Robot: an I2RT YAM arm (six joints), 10 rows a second.
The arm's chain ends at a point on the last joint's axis. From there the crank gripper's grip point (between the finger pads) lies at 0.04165 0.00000 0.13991 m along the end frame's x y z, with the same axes.
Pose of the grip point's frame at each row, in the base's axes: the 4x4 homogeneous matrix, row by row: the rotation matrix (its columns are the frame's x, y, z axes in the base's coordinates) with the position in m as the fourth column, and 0 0 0 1 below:
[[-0.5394, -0.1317, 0.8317, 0.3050], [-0.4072, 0.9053, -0.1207, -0.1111], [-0.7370, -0.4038, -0.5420, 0.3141], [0, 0, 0, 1]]
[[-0.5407, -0.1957, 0.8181, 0.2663], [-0.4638, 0.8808, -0.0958, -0.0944], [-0.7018, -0.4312, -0.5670, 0.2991], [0, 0, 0, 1]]
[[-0.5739, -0.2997, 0.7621, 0.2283], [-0.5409, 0.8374, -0.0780, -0.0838], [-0.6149, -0.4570, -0.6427, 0.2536], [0, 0, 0, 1]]
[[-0.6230, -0.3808, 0.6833, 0.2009], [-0.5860, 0.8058, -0.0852, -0.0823], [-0.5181, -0.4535, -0.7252, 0.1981], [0, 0, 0, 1]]
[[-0.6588, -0.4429, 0.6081, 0.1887], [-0.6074, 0.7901, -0.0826, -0.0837], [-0.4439, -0.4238, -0.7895, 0.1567], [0, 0, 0, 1]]
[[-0.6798, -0.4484, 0.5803, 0.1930], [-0.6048, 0.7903, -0.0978, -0.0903], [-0.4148, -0.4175, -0.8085, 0.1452], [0, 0, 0, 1]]
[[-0.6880, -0.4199, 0.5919, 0.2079], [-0.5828, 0.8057, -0.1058, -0.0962], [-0.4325, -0.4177, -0.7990, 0.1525], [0, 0, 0, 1]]
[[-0.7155, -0.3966, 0.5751, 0.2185], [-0.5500, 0.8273, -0.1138, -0.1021], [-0.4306, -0.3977, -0.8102, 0.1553], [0, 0, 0, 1]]
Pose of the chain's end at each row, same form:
[[-0.5394, -0.1317, 0.8317, 0.2111], [-0.4072, 0.9053, -0.1207, -0.0773], [-0.7370, -0.4038, -0.5420, 0.4206], [0, 0, 0, 1]]
[[-0.5407, -0.1957, 0.8181, 0.1744], [-0.4638, 0.8808, -0.0958, -0.0617], [-0.7018, -0.4312, -0.5670, 0.4077], [0, 0, 0, 1]]
[[-0.5739, -0.2997, 0.7621, 0.1456], [-0.5409, 0.8374, -0.0780, -0.0504], [-0.6149, -0.4570, -0.6427, 0.3691], [0, 0, 0, 1]]
[[-0.6230, -0.3808, 0.6833, 0.1312], [-0.5860, 0.8058, -0.0852, -0.0460], [-0.5181, -0.4535, -0.7252, 0.3211], [0, 0, 0, 1]]
[[-0.6588, -0.4429, 0.6081, 0.1311], [-0.6074, 0.7901, -0.0826, -0.0468], [-0.4439, -0.4238, -0.7895, 0.2856], [0, 0, 0, 1]]
[[-0.6798, -0.4484, 0.5803, 0.1401], [-0.6048, 0.7903, -0.0978, -0.0514], [-0.4148, -0.4175, -0.8085, 0.2756], [0, 0, 0, 1]]
[[-0.6880, -0.4199, 0.5919, 0.1537], [-0.5828, 0.8057, -0.1058, -0.0571], [-0.4325, -0.4177, -0.7990, 0.2823], [0, 0, 0, 1]]
[[-0.7155, -0.3966, 0.5751, 0.1678], [-0.5500, 0.8273, -0.1138, -0.0633], [-0.4306, -0.3977, -0.8102, 0.2866], [0, 0, 0, 1]]

